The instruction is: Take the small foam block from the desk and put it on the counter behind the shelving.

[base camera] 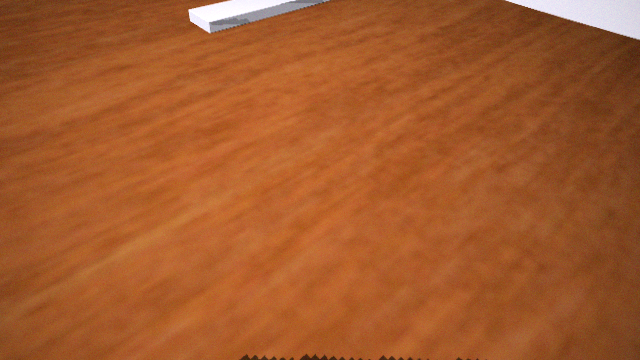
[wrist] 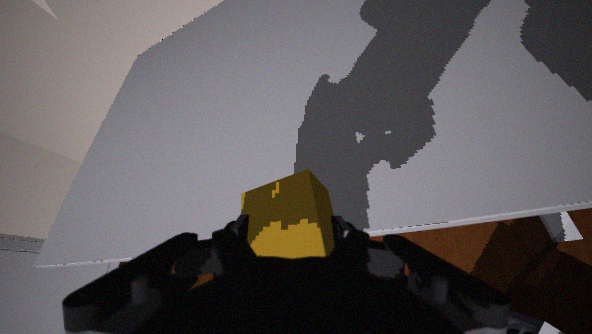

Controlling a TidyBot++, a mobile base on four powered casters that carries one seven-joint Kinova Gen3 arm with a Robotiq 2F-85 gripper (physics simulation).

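Places are measured from the arm's base along level axes (x ahead, y right, z down), in millimetres.
Pixels of known places: gripper, fingertip midpoint: (wrist: 290, 227).
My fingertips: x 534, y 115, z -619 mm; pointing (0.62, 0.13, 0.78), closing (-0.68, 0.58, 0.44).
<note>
For each thing: its top centre in the pictures, then the offset to it from my fingertips. "pt": a spot on its surface instead. Level surfaces: height alone.
- small foam block, middle of its top: (wrist: 277, 242) dx -11, dy -9, dz -25 mm
- grey desk top, its level: dz +65 mm
- white desk foot, surface spot: (base camera: 200, 21) pt dx +413, dy -344, dz +1000 mm
- wooden floor, its level: dz +1015 mm
The small foam block (wrist: 287, 220) is yellow and shows at the lower middle of the wrist view. My gripper (wrist: 290, 227) is shut on it, one finger against each side. The block is held above the grey desk top (wrist: 200, 125), on which the arm's dark shadow falls. The near edge of the desk runs below the block in the wrist view. The counter and the shelving cannot be made out in either view.
In the base camera view a white desk foot (base camera: 200, 21) lies on the wooden floor (base camera: 320, 175) at the top left. A white wall base (base camera: 600, 12) shows at the top right. A beige wall (wrist: 60, 100) stands beyond the desk's left edge.
</note>
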